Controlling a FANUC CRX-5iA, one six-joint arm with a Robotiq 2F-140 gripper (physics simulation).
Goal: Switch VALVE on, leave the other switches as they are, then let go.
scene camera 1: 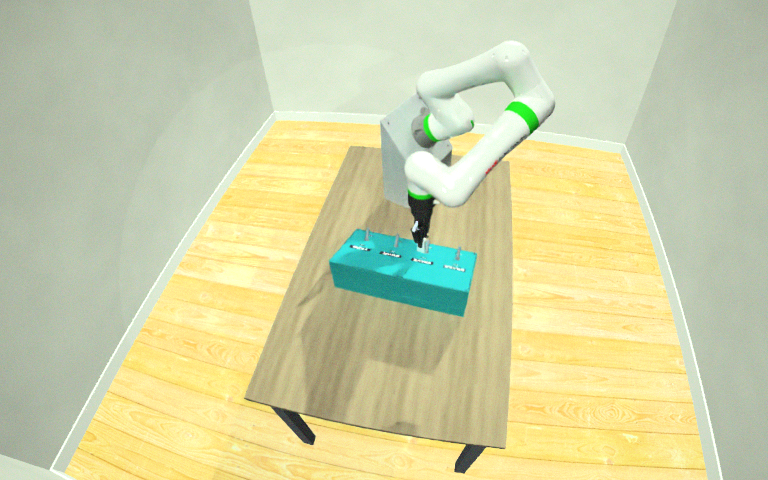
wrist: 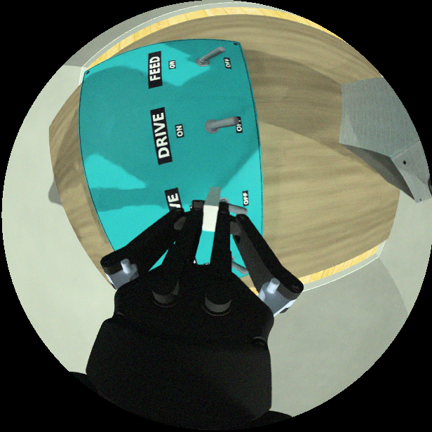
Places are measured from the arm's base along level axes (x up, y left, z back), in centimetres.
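Pixels of known places: gripper, fingertip midpoint: (scene camera 1: 421, 250); arm's base, link origin: (scene camera 1: 423, 132).
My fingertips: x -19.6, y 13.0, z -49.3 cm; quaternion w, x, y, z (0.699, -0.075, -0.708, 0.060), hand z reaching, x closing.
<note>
For each thing: its top centre in the pictures, then the offset to it from my fingertips. Level surfaces: height alone.
- VALVE lever, top centre: (scene camera 1: 427, 242) dx +2.8, dy +1.7, dz +2.5 cm
- DRIVE lever, top centre: (scene camera 1: 396, 236) dx +2.8, dy -10.3, dz +2.2 cm
- FEED lever, top centre: (scene camera 1: 367, 229) dx +2.8, dy -22.3, dz +1.8 cm
- fourth lever, top centre: (scene camera 1: 459, 248) dx +2.8, dy +13.7, dz +2.9 cm
- wooden table, surface height: dx -9.9 cm
The teal switch box (scene camera 1: 396, 294) (wrist: 120, 145) stands on the table. The VALVE lever (scene camera 1: 427, 246) (wrist: 237, 207) leans toward its OFF label (wrist: 245, 198); its VALVE label (scene camera 1: 421, 260) (wrist: 172, 199) is partly hidden by the fingers in the wrist view. My gripper (scene camera 1: 421, 245) (wrist: 214, 196) is shut and empty, fingertips pointing down low over the box, beside the VALVE lever on its ON side. Whether they touch the lever cannot be told. The DRIVE lever (scene camera 1: 397, 241) (wrist: 222, 124) and the FEED lever (scene camera 1: 367, 234) (wrist: 211, 56) lean toward OFF.
A fourth lever (scene camera 1: 458, 253) (wrist: 240, 267) stands beyond VALVE, partly hidden behind the fingers in the wrist view. The grey robot pedestal (scene camera 1: 394, 164) (wrist: 372, 112) stands on the wooden table (scene camera 1: 453, 390) (wrist: 320, 200) behind the box.
</note>
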